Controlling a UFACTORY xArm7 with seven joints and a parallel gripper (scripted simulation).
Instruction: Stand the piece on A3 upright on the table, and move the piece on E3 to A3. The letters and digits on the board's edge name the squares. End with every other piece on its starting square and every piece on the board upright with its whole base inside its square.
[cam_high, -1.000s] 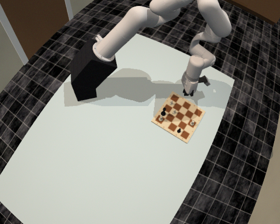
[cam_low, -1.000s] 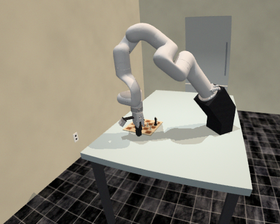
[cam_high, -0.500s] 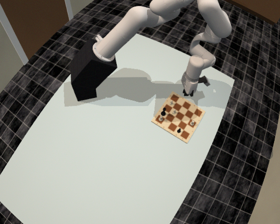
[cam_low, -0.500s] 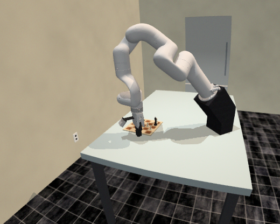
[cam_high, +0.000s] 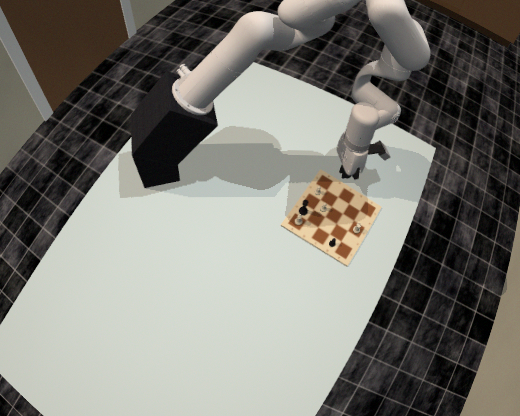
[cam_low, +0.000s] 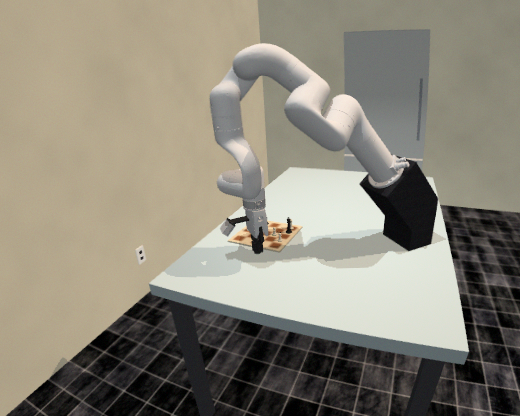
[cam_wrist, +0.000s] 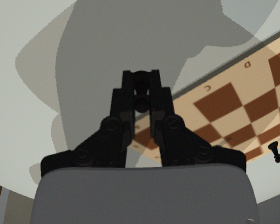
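Now: the white piece 15 cm ahead of my hand and 11 cm to the right of it. Round my hand: chessboard: 7 cm ahead, 13 cm to the right, 2 cm below; tall black piece: 18 cm to the right, 1 cm above.
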